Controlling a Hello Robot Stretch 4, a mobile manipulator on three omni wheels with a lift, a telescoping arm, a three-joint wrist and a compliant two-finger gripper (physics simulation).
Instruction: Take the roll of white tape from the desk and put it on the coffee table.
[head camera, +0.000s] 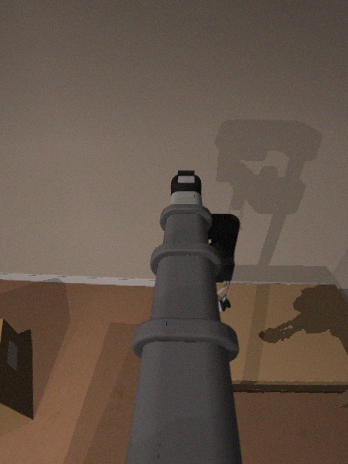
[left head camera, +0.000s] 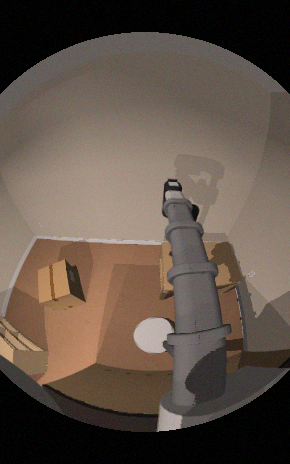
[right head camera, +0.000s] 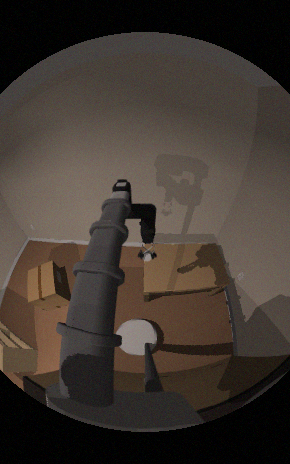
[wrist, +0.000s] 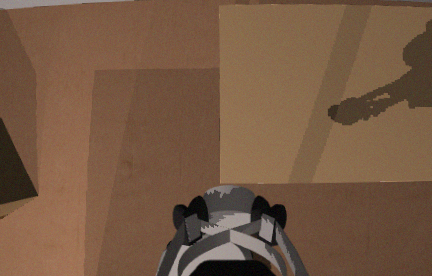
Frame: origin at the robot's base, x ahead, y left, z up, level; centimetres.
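Seen in the pictures: gripper, fingertip midpoint: (right head camera: 146, 257) (wrist: 229, 211); robot's base, origin of the base link: (left head camera: 153, 334) (right head camera: 136, 335).
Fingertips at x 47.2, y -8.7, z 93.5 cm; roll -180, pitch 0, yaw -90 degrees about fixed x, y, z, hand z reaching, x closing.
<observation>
Offsets run from my fingertips to a thing's middle. Level surfaces: height alone.
My gripper (wrist: 229, 211) (right head camera: 147, 254) is shut on the roll of white tape @(dz +0.9, dx +0.4, dy +0.0 cm) (wrist: 229, 199) (right head camera: 147, 258), which sits between the two dark fingertips, partly in shadow. The gripper points down from the end of the long arm, high above the floor. In the head view the arm hides part of it. The coffee table @(dz -51.2 cm) (head camera: 295, 360) (right head camera: 175, 277) (wrist: 270, 100) is a light wooden top against the wall. In the wrist view its near left corner is just beyond the tape. The desk cannot be told for certain.
A taped cardboard box @(dz -75.9, dx -8.2, dy +126.1 cm) (left head camera: 60, 284) (right head camera: 46, 284) stands on the floor at left. An open box (left head camera: 30, 361) (right head camera: 19, 358) is at lower left. A white round disc (left head camera: 151, 335) (right head camera: 136, 337) and a brown surface (left head camera: 125, 391) are nearer. A wall (head camera: 100, 150) stands behind the table.
</observation>
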